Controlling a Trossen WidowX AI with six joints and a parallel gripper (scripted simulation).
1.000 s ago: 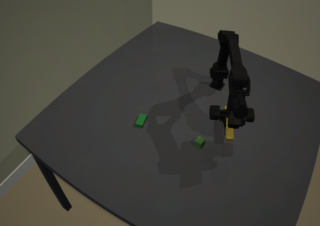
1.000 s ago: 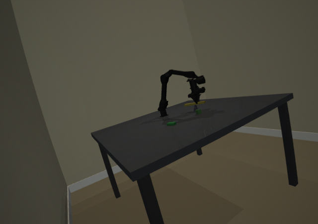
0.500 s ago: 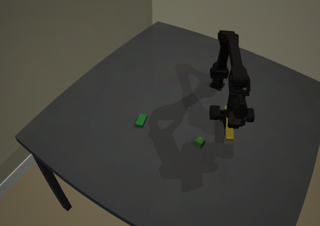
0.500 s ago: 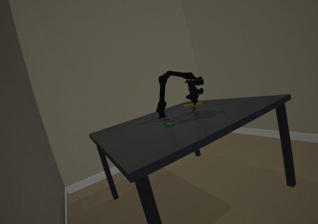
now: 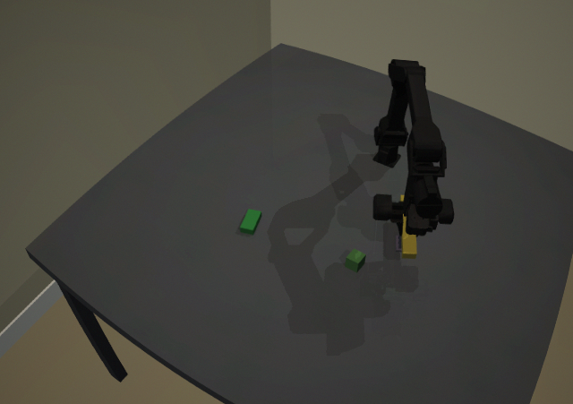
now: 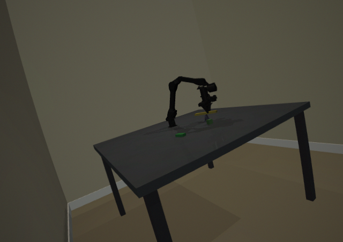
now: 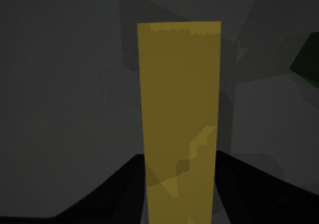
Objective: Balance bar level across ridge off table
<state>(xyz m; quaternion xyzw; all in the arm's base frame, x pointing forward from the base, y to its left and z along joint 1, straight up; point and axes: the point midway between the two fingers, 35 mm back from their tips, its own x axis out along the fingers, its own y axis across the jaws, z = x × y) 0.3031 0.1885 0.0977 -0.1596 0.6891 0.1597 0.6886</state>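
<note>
My gripper tip is now 30 mm past the yellow bar and 10 mm to the left of it. Round my gripper tip: green cube 90 mm ahead, 90 mm to the right, 50 mm below; then flat green block 110 mm ahead, 360 mm to the right, 60 mm below.
</note>
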